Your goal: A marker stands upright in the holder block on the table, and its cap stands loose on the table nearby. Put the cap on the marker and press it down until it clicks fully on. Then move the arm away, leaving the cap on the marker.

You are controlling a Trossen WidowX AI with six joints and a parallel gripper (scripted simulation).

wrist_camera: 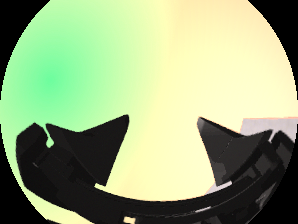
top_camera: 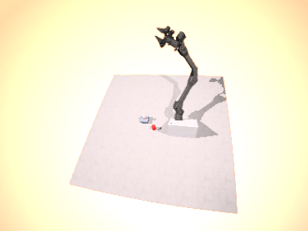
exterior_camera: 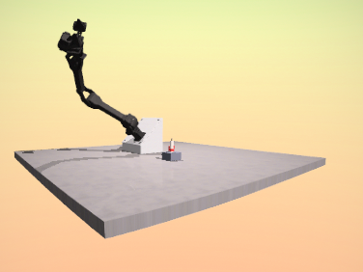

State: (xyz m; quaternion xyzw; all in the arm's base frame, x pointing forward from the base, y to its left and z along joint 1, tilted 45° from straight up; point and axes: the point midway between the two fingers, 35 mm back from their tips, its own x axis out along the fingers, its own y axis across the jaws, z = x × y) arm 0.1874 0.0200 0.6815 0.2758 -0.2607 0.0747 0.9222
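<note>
The red cap is 58 cm below my gripper tip, 54 cm to the left of it and 1 cm ahead of it. Round my gripper tip: holder block 59 cm below, 46 cm to the left, 11 cm ahead.
</note>
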